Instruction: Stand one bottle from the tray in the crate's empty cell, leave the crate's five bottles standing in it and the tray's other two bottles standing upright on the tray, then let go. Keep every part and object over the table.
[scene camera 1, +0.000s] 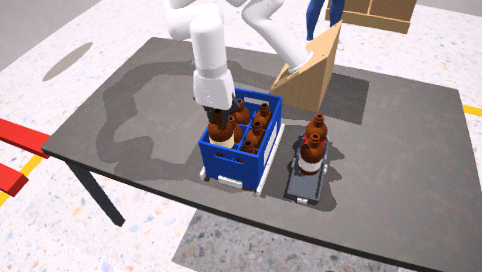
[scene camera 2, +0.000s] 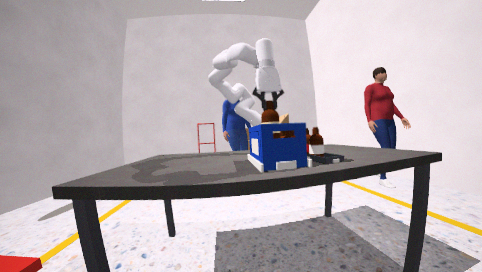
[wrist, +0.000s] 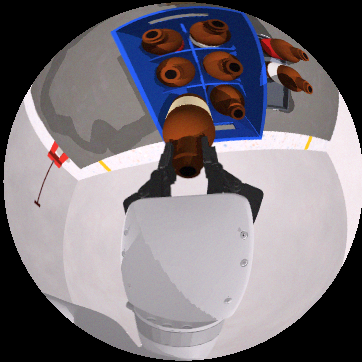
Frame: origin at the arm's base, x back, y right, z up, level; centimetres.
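Where they show: gripper, fingertip midpoint: (scene camera 1: 219, 120) (scene camera 2: 269, 110) (wrist: 188, 147); arm's base at its link origin: (scene camera 1: 301, 62).
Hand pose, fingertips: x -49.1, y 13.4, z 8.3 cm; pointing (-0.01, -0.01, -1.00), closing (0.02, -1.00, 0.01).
Things, the pixels of their top centre, and the offset from my fingertips.
- brown bottle with a cream label, top centre: (wrist: 187, 171) (scene camera 1: 217, 110) (scene camera 2: 269, 101) dz +3.8, dx +0.1, dy +0.0 cm
- blue crate at its top centre: (wrist: 202, 67) (scene camera 1: 243, 117) (scene camera 2: 272, 125) dz -6.0, dx +9.0, dy -3.7 cm
- held bottle at its top centre: (wrist: 237, 113) (scene camera 1: 247, 143) dz -7.2, dx +0.5, dy -8.4 cm
- white-labelled bottle at its top centre: (scene camera 1: 315, 136) (scene camera 2: 315, 127) dz -7.5, dx +10.1, dy -26.8 cm
- red-labelled bottle at its top centre: (scene camera 1: 319, 116) dz -7.5, dx +19.3, dy -26.3 cm
- dark tray at its top centre: (wrist: 277, 71) (scene camera 1: 310, 162) (scene camera 2: 316, 153) dz -20.9, dx +10.3, dy -26.9 cm
My gripper (scene camera 1: 217, 116) (scene camera 2: 269, 104) (wrist: 188, 147) is shut on the neck of a brown bottle with a cream label (scene camera 1: 221, 132) (scene camera 2: 270, 116) (wrist: 190, 122). The bottle is upright, its lower part inside the near left corner cell of the blue crate (scene camera 1: 228, 167) (scene camera 2: 284, 150) (wrist: 254, 131); its base is hidden. Five brown bottles stand in the crate's other cells, among them one beside the held bottle (wrist: 227, 101). A white-labelled bottle (scene camera 1: 311, 157) (scene camera 2: 316, 142) (wrist: 287, 76) and a red-labelled bottle (scene camera 1: 316, 129) (wrist: 280, 50) stand upright on the dark tray (scene camera 1: 304, 187) (scene camera 2: 330, 158) (wrist: 278, 98).
The crate and tray rest side by side on the dark table (scene camera 1: 400, 200) (scene camera 2: 200, 186), held by white brackets at their edges. A wooden wedge-shaped stand (scene camera 1: 306, 90) under the arm's base is behind the crate. The table's front edge lies close in front of the crate.
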